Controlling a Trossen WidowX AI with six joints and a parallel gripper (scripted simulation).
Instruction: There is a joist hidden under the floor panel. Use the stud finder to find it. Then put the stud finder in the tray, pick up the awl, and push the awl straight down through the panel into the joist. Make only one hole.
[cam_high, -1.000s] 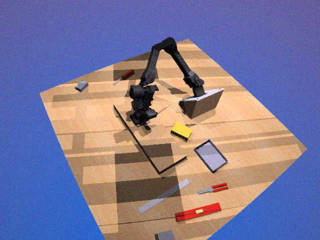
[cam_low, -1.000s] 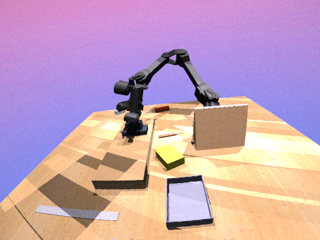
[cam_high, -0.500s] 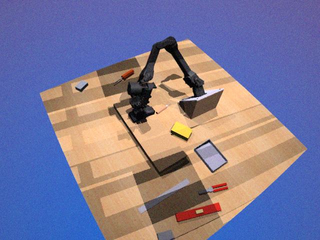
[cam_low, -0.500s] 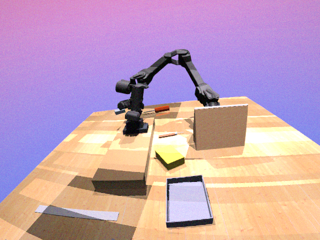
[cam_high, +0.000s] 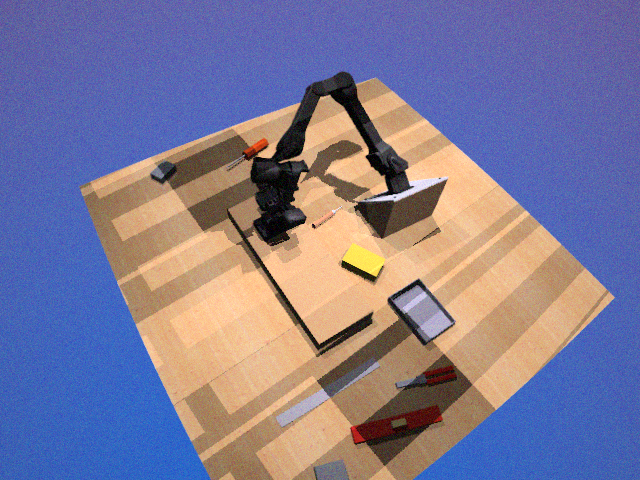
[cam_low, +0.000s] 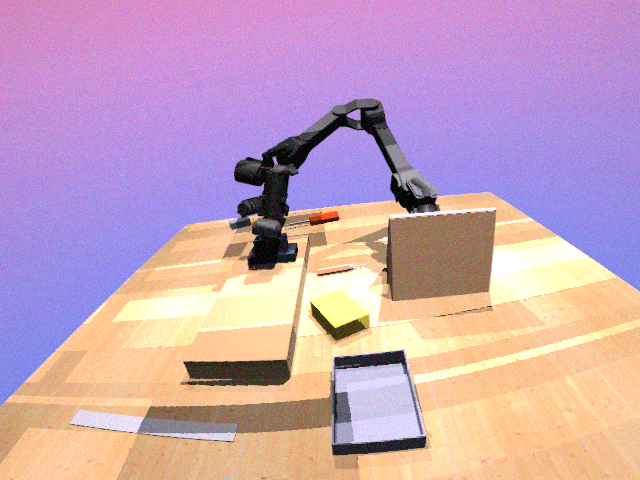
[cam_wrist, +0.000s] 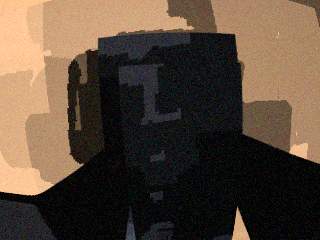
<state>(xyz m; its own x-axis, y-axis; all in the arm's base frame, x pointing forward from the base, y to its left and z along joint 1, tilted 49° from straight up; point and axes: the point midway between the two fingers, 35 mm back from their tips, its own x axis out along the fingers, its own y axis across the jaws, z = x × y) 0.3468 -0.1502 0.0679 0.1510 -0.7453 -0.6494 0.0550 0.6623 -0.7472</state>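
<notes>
My gripper tip is now 190 mm past the grey tray, 460 mm to the right of it and 50 mm above it. Also, from my gripper tip: stud finder (20 mm behind, 20 mm above); yellow block (160 mm behind, 240 mm to the left, 50 mm below); awl (190 mm behind, 40 mm to the left, 60 mm below).
</notes>
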